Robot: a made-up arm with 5 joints.
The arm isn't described. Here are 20 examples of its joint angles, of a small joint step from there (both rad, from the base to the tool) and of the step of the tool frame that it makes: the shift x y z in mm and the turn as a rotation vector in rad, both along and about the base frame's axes.
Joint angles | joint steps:
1: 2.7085 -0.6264 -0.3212 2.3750 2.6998 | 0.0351 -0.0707 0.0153 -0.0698 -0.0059
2: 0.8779 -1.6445 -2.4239 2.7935 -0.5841 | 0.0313 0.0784 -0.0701 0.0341 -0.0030
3: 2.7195 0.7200 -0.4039 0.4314 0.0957 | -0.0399 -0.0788 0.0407 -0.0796 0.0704
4: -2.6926 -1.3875 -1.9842 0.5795 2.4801 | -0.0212 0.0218 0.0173 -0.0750 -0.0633
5: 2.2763 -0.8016 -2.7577 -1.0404 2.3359 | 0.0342 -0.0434 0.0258 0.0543 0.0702
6: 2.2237 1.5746 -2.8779 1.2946 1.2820 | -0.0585 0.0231 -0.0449 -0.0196 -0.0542
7: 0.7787 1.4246 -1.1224 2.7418 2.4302 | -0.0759 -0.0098 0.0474 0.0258 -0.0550
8: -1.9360 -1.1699 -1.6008 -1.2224 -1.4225 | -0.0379 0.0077 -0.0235 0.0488 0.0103
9: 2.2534 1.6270 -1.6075 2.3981 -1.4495 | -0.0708 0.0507 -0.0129 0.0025 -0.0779
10: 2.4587 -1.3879 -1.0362 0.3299 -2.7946 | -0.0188 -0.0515 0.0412 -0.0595 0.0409
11: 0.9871 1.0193 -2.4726 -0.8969 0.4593 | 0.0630 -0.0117 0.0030 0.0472 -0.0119
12: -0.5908 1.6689 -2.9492 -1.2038 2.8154 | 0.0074 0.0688 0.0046 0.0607 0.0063
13: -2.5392 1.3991 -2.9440 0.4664 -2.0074 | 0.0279 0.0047 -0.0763 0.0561 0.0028
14: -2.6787 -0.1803 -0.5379 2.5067 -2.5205 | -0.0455 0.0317 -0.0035 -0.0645 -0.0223
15: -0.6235 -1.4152 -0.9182 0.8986 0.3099 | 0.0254 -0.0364 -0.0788 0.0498 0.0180
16: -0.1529 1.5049 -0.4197 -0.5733 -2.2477 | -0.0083 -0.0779 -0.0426 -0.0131 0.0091
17: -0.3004 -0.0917 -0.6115 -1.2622 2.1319 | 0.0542 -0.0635 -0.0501 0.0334 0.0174
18: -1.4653 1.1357 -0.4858 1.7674 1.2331 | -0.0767 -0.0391 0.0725 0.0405 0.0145
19: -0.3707 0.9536 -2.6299 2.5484 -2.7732 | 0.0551 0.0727 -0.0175 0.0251 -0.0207
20: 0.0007 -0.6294 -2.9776 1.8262 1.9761 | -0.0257 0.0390 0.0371 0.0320 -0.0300
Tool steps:
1: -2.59 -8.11 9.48 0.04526 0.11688 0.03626
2: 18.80 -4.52 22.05 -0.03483 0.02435 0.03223
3: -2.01 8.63 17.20 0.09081 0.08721 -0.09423
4: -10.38 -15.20 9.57 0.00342 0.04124 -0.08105
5: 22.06 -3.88 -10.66 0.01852 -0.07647 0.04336
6: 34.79 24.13 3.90 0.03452 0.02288 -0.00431
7: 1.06 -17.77 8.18 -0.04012 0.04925 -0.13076
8: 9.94 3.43 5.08 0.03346 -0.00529 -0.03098
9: 27.97 -7.35 -13.48 -0.06257 0.01594 -0.13017
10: 11.05 -9.65 -11.64 0.01784 0.07587 0.00288
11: -34.18 23.35 6.50 -0.03731 0.01285 0.05479
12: 1.48 4.54 -42.31 0.07776 0.10933 0.01211
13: 16.69 -13.12 26.91 -0.01098 0.01122 0.02660
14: -8.79 10.03 -10.80 -0.03524 0.02353 -0.04991
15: -35.33 25.06 16.25 -0.02284 -0.06385 0.02353
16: 41.86 -7.27 -6.04 -0.02477 -0.13134 -0.01651
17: 8.22 18.57 38.98 -0.00645 -0.08149 0.06150
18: -5.15 14.35 19.79 0.07313 0.01414 -0.06545
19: 19.05 32.47 -40.71 0.04245 0.07012 0.06774
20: 39.66 6.80 18.22 -0.02834 0.10845 -0.03034
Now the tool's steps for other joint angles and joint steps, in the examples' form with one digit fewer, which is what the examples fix.
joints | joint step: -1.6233 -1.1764 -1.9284 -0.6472 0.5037 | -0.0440 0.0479 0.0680 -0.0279 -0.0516
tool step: 8.0 -52.9 19.3 0.0857 -0.0342 -0.0875
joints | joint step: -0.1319 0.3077 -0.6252 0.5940 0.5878 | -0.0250 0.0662 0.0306 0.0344 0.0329
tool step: -25.4 -4.8 -29.7 0.0079 0.1314 -0.0560
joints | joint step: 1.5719 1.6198 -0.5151 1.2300 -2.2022 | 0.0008 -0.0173 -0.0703 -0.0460 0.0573
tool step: 1.2 28.6 -30.8 0.1336 -0.0438 0.0376
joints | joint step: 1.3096 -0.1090 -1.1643 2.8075 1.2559 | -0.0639 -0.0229 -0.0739 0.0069 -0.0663
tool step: 25.3 -9.2 36.2 0.1051 0.0373 -0.0584
